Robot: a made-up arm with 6 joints.
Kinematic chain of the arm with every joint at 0, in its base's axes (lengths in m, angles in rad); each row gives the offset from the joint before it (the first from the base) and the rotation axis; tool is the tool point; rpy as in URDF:
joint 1: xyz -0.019 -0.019 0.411 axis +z
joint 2: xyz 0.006 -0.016 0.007 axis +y
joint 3: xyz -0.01 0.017 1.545 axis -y
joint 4: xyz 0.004 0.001 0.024 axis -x
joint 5: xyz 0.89 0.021 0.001 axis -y
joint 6: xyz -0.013 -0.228 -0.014 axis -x
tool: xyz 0.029 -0.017 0.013 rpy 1.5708 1.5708 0
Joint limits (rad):
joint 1: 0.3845..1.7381
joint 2: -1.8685..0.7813
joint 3: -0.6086..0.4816
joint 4: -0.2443..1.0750
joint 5: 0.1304..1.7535
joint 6: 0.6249..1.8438
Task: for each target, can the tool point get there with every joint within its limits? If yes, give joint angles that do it. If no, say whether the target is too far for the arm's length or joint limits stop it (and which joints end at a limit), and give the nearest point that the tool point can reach.
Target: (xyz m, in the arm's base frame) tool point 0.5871 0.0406 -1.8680
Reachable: no: joint limits stop it (at a limit: joint 1, joint 2, joint 3, joint 4, joint 5, joint 6) | nearest point 1.1906 0.2733 0.6232 | short by 2.574 m
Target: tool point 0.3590 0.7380 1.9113
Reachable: yes | joints 1.3295 -0.0518 -0.1846 0.1997 0.3638 1.5760
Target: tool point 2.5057 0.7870 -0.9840
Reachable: no: too far | nearest point 1.4795 0.4891 0.7282 | short by 2.018 m
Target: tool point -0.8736 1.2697 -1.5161
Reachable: no: joint limits stop it (at a limit: joint 1, joint 2, joint 3, joint 4, joint 6) | nearest point -0.1754 1.4154 0.6618 | short by 2.292 m
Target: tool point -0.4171 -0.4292 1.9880
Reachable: yes | joints 0.5448 -0.9040 -0.3303 0.6715 1.2267 1.1718
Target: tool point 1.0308 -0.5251 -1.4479
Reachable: no: joint limits stop it (at a limit: joint 1, joint 2, joint 3, joint 4, joint 5, joint 6) | nearest point 1.2011 0.2512 0.6245 | short by 2.220 m
